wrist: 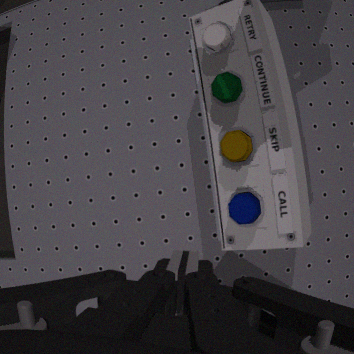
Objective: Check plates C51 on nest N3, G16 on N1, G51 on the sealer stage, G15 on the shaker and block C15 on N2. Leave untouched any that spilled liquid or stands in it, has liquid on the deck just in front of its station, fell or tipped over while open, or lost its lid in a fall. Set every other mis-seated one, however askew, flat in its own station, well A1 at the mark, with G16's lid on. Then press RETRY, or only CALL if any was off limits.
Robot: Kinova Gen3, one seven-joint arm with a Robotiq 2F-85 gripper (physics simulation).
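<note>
The button panel lies to the right of centre in the wrist view, with a column of buttons: the white button labelled RETRY, the green button labelled CONTINUE, the yellow button labelled SKIP and the blue button labelled CALL. My gripper is shut with nothing between its fingers. Its tips show below and to the left of the blue button, apart from it in the picture. The plates, the block, the nests, the sealer stage and the shaker do not show in this view.
The panel stands on a perforated grey deck. A dark object shows in part at the left edge. A dark strip crosses the top left corner. Shadows fall on the deck around the panel.
</note>
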